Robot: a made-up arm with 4 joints. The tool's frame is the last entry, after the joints. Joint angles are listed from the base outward. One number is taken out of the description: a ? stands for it. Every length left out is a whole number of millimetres.
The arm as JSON. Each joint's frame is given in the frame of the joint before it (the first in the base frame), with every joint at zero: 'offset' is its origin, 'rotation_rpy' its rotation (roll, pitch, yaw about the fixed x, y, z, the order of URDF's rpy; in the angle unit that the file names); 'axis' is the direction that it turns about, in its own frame. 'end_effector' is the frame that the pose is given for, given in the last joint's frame.
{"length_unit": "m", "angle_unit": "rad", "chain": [
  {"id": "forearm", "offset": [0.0, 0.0, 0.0], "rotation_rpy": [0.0, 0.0, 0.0], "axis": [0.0, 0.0, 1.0]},
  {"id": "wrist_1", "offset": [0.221, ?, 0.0], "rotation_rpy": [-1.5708, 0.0, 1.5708], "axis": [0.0, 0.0, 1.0]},
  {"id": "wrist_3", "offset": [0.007, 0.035, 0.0], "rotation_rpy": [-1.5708, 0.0, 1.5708], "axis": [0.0, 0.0, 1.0]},
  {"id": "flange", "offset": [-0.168, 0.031, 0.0], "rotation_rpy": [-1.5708, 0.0, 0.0], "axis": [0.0, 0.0, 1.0]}
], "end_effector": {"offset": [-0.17, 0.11, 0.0], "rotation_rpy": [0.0, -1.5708, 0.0]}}
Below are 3 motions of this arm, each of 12 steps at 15 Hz.
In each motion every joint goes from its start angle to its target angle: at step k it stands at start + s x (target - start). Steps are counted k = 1, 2, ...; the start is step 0. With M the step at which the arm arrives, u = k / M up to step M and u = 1 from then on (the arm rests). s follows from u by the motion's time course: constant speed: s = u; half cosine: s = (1 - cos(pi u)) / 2; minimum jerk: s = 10 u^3 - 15 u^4 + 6 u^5.
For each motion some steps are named. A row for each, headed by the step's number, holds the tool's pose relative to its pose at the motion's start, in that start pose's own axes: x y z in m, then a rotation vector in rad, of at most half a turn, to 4 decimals.
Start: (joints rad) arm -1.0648 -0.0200 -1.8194 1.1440
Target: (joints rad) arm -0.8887 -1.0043 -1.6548 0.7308
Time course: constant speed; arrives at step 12
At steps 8, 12:
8: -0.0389 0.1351 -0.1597 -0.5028 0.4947 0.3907
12: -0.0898 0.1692 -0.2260 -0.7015 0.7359 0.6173

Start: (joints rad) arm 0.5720 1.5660 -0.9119 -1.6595
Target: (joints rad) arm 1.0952 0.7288 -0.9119 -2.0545
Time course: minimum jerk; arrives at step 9
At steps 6, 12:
6: -0.1026 -0.1617 -0.0489 -0.0090 -0.4843 -0.5291
12: -0.1314 -0.1925 -0.0639 -0.0411 -0.6086 -0.6884

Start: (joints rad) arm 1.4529 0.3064 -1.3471 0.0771
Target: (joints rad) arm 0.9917 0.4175 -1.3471 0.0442
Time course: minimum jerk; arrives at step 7
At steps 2, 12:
2: 0.0089 -0.0358 -0.0168 0.0536 0.0184 -0.0312
12: 0.0430 -0.2225 -0.1605 0.3639 0.1507 -0.2114

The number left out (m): -0.332
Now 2 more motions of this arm.
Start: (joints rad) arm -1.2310 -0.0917 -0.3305 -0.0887
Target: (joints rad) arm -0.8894 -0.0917 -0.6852 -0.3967
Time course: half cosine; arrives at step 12
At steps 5, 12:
5: 0.0637 0.0692 -0.0129 -0.1625 0.1246 0.1360
12: 0.1325 0.1998 -0.0584 -0.4683 0.3019 0.3854

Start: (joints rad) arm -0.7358 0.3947 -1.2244 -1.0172
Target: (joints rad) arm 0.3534 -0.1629 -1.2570 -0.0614
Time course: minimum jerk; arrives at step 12
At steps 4, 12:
4: -0.0508 -0.0218 0.1155 0.0358 -0.1863 0.0564
12: -0.2987 0.0843 0.4535 0.0289 -0.4931 0.6378

